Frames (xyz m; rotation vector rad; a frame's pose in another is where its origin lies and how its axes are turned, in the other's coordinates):
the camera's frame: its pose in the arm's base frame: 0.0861 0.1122 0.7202 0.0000 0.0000 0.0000
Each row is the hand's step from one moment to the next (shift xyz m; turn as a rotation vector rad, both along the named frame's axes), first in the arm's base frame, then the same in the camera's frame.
Working: the arm's base frame: its pose in the camera's frame: -0.0861 -0.1122 -0.7202 0.0000 0.0000 0.0000

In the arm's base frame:
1: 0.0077 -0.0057 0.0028 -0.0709 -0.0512 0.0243
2: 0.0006 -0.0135 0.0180 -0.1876 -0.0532 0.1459
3: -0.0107 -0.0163 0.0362 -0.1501 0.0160 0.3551
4: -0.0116 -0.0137 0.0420 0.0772 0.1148 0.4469
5: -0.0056 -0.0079 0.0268 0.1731 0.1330 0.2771
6: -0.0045 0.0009 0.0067 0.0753 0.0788 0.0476
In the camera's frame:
1: 0.0077 -0.0057 0.0028 -0.0709 -0.0512 0.0243
2: 0.0006 -0.0135 0.0180 -0.1876 -0.0532 0.1459
3: -0.0107 -0.0163 0.0362 -0.1501 0.0160 0.3551
4: -0.0116 -0.0137 0.0420 0.0772 0.1148 0.4469
5: -0.0056 -0.0079 0.0268 0.1731 0.1330 0.2771
6: -0.0045 0.0009 0.0067 0.0753 0.0788 0.0476

